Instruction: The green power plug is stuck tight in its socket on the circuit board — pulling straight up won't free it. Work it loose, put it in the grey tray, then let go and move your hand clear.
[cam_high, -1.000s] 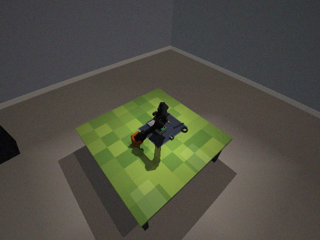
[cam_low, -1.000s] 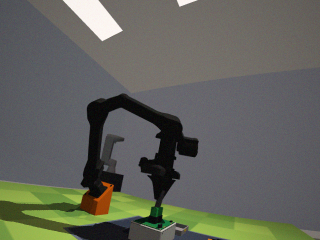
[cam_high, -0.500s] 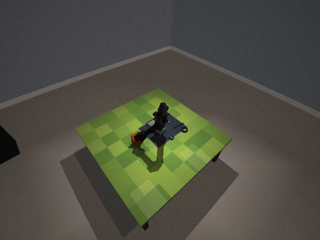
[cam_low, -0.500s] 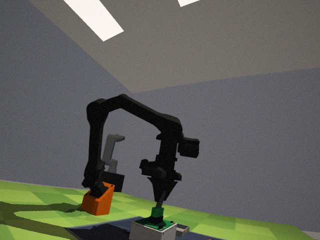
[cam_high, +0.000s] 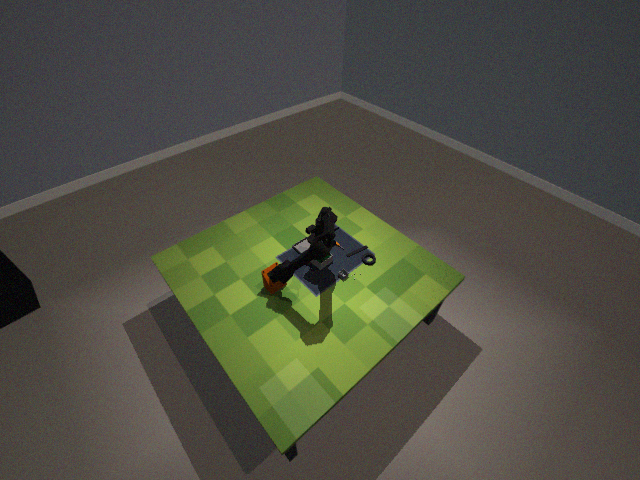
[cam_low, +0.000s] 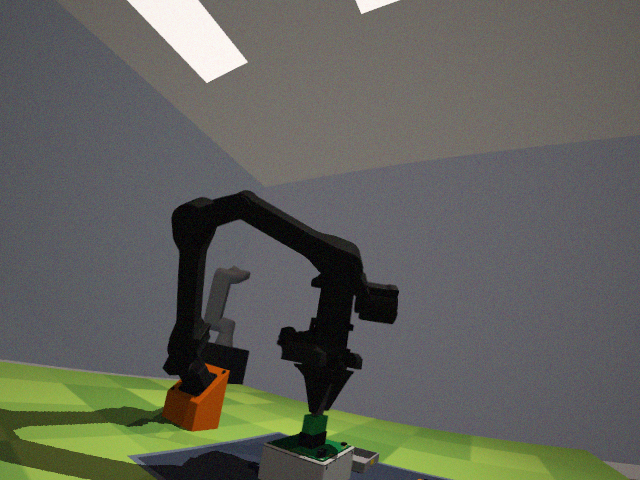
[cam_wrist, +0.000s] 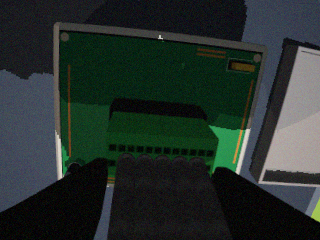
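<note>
The green power plug is 1 cm below my gripper tip. From my gripper tip the other things lie so: dark mat: 10 cm below, 5 cm ahead; then dark bar: 21 cm ahead, 11 cm to the right, 10 cm below.
</note>
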